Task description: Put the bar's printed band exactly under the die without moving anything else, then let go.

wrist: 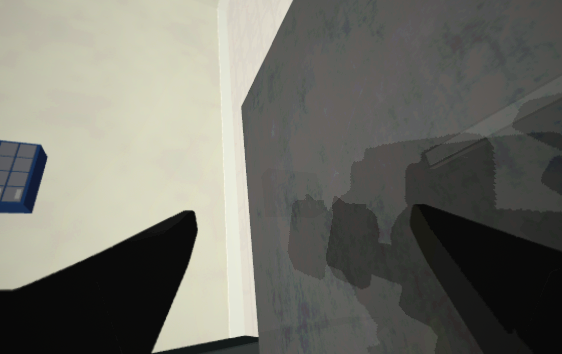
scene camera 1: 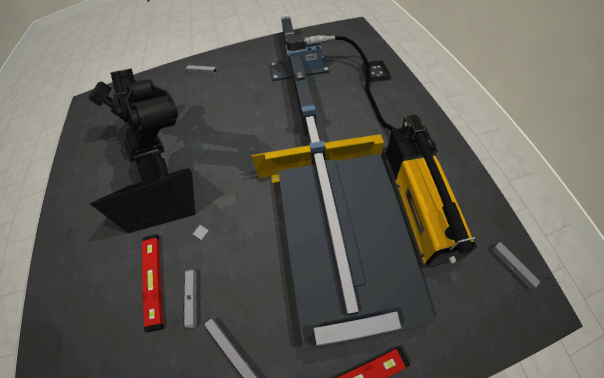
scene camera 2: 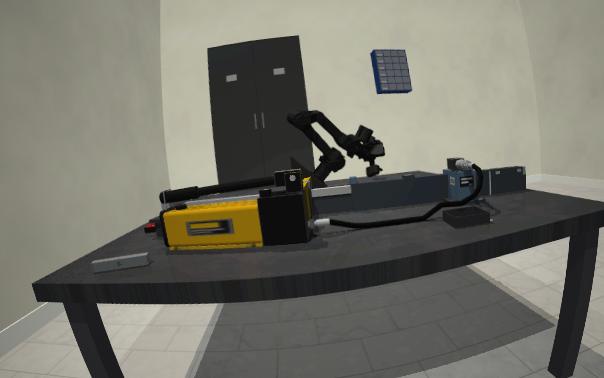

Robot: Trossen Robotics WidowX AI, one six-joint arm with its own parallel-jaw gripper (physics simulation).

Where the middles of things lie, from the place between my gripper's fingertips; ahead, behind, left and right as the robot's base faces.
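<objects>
Yellow and black pump unit [scene camera 2: 277,217]: 30 mm below my hand, 680 mm ahead of it, 670 mm to the right of it.
</objects>
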